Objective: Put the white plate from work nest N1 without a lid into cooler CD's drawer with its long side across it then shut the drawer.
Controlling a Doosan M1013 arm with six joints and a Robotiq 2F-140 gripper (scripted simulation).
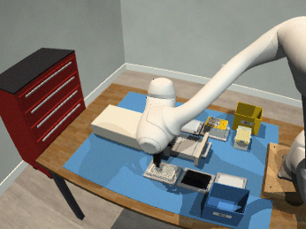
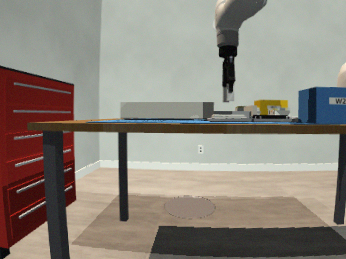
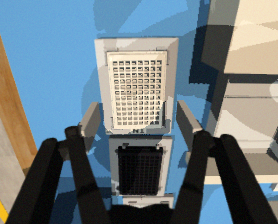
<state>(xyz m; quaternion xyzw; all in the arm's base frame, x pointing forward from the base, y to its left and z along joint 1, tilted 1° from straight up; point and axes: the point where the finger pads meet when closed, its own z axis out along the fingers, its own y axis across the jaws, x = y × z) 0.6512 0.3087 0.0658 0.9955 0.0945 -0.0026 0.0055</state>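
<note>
My hand is 80 mm above the white plate. Also, from my hand: black plate: 170 mm behind, 80 mm below, 30 mm to the right; then cooler CD: 180 mm to the right, 150 mm ahead, 70 mm below; then drawer: 200 mm to the right, 80 mm below, 20 mm ahead.
</note>
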